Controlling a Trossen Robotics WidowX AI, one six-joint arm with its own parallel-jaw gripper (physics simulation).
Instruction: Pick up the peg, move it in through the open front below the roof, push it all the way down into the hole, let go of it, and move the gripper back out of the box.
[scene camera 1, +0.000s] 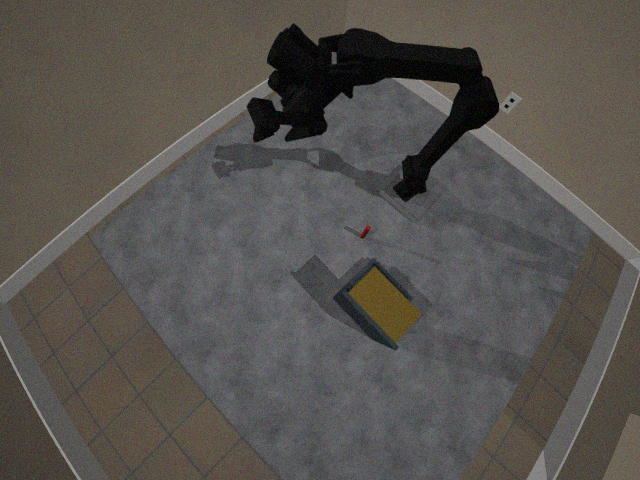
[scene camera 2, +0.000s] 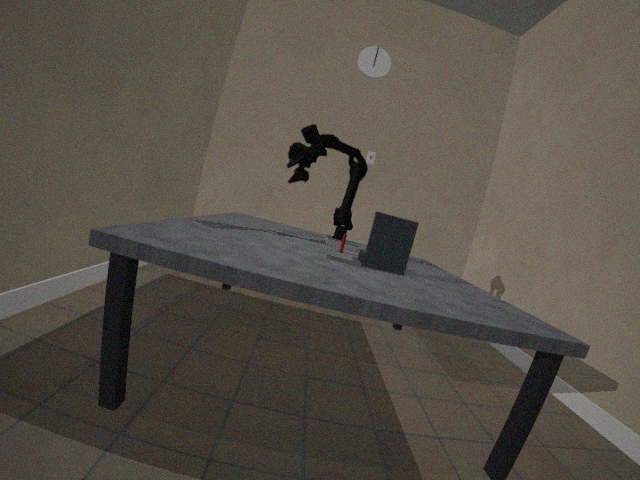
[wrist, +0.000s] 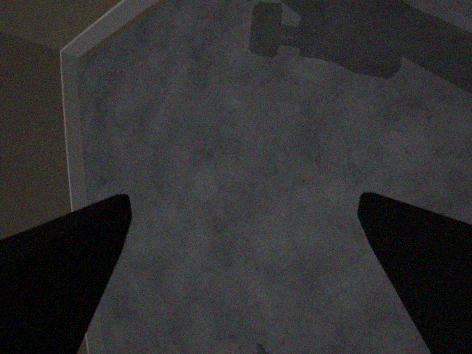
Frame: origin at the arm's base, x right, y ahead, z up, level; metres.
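Where they show: gripper, fingertip midpoint: (scene camera 1: 270, 140) (scene camera 2: 288, 175) (wrist: 246, 204); arm's base at its link origin: (scene camera 1: 405, 190) (scene camera 2: 338, 239).
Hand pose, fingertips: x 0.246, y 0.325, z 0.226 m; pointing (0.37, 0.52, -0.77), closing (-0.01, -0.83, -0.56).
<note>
Each offset is from my fingertips to the top centre of the thing. Level surfaces: height alone.
The red peg {dz -0.179, dx -0.275, dy -0.114 m} (scene camera 1: 365, 231) (scene camera 2: 342, 243) stands upright on the table, a little apart from the box. The box has a yellow roof {dz -0.057, dx -0.438, dy -0.010 m} (scene camera 1: 385, 304) and dark blue-grey walls; in scene camera 2 a dark side wall (scene camera 2: 391, 242) shows to the right of the peg. The hole is hidden under the roof, and the inside of the box does not show. My gripper (scene camera 1: 271, 139) (scene camera 2: 289, 174) (wrist: 246, 204) is open with nothing between its fingers. It hangs high above the table, well apart from the peg, to its upper left in both scene views. Peg and box do not show in the wrist view.
The grey table {dz -0.259 m} (scene camera 1: 232, 310) (scene camera 2: 258, 263) bears the arm's base (scene camera 1: 409, 187), which stands behind the peg in scene camera 2. Shadows of the arm and the box lie across the table top. A table edge and the floor beyond show at the left of the wrist view.
</note>
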